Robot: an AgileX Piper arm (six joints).
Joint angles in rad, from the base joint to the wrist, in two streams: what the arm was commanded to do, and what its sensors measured. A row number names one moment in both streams.
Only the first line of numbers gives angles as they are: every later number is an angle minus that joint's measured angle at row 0.
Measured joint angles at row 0:
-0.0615 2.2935 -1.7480 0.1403 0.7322 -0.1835
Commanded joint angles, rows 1 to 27:
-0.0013 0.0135 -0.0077 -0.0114 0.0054 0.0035
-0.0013 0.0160 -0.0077 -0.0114 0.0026 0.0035
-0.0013 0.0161 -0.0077 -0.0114 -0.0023 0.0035
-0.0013 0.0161 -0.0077 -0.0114 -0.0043 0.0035
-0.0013 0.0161 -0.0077 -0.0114 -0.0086 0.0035
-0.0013 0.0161 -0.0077 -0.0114 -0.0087 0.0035
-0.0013 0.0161 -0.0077 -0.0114 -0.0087 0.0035
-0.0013 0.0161 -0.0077 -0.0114 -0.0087 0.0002
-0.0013 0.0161 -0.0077 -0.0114 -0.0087 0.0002
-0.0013 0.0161 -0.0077 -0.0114 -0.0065 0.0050
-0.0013 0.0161 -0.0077 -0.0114 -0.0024 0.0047
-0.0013 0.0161 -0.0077 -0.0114 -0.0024 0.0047
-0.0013 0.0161 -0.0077 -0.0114 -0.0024 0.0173
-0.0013 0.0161 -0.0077 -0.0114 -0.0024 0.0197
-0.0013 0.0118 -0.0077 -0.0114 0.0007 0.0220
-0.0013 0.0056 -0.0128 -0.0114 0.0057 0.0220
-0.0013 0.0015 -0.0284 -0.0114 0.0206 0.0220
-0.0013 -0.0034 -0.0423 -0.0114 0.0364 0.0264
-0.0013 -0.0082 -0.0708 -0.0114 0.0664 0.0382
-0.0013 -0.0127 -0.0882 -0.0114 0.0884 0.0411
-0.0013 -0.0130 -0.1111 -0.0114 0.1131 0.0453
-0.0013 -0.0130 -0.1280 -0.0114 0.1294 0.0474
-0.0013 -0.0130 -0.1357 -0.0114 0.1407 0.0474
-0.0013 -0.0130 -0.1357 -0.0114 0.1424 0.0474
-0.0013 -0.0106 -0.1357 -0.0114 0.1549 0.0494
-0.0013 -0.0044 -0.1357 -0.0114 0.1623 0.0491
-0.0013 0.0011 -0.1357 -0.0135 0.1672 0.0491
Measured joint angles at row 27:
0.0037 -0.0037 -0.1308 0.0006 0.1372 0.0458
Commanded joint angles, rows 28 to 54:
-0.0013 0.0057 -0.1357 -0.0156 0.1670 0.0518
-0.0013 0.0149 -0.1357 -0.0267 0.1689 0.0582
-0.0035 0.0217 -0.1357 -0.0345 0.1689 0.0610
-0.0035 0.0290 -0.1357 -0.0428 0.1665 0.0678
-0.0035 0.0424 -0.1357 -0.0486 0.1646 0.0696
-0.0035 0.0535 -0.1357 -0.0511 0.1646 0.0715
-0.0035 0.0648 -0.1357 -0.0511 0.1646 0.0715
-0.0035 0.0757 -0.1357 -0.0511 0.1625 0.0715
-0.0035 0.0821 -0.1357 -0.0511 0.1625 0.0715
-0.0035 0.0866 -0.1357 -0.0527 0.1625 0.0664
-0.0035 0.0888 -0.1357 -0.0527 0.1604 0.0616
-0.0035 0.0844 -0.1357 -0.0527 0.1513 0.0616
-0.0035 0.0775 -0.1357 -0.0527 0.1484 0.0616
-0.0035 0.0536 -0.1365 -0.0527 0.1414 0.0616
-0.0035 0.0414 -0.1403 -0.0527 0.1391 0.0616
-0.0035 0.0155 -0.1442 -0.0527 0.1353 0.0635
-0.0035 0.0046 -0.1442 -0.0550 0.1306 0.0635
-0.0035 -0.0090 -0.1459 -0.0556 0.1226 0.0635
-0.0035 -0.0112 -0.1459 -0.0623 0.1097 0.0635
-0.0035 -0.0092 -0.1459 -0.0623 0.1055 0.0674
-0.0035 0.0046 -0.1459 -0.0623 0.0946 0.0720
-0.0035 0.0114 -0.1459 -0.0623 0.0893 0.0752
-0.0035 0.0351 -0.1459 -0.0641 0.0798 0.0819
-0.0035 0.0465 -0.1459 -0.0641 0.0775 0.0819
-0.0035 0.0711 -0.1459 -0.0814 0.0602 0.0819
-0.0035 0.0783 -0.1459 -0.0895 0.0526 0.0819
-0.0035 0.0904 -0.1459 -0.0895 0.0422 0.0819
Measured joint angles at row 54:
0.0022 0.0505 -0.1437 -0.0600 0.0791 0.0783
